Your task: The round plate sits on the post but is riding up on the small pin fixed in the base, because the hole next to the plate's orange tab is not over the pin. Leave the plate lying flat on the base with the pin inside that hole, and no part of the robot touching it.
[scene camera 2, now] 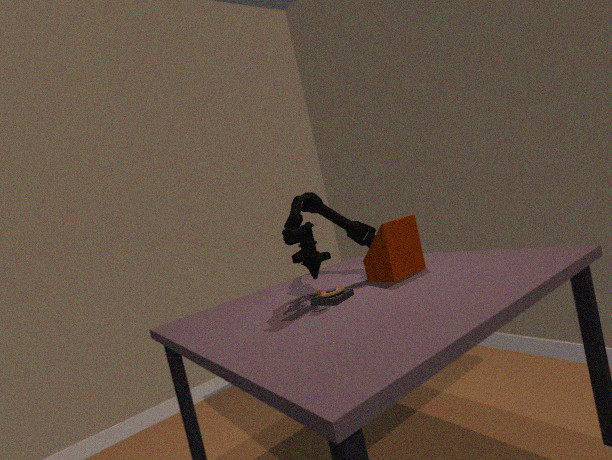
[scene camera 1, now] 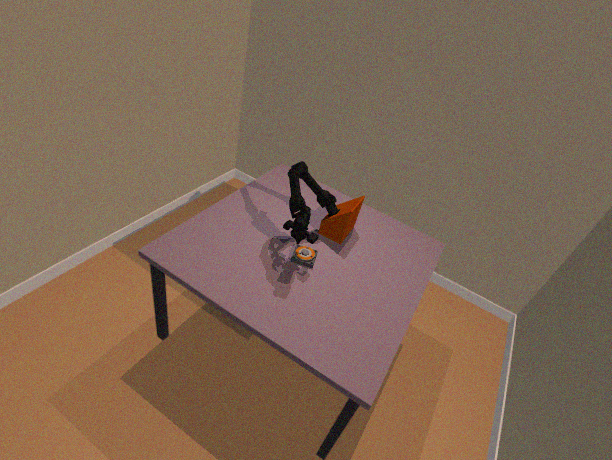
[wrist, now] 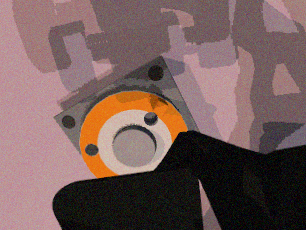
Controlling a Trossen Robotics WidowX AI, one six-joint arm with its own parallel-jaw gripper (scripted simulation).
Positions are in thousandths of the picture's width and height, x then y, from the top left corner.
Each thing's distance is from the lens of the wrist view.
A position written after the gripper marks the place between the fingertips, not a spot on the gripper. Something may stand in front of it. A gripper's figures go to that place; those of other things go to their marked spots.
gripper (wrist: 609,602): 11 cm
round plate (wrist: 410,472): 16 cm
square grey base (wrist: 505,333): 16 cm
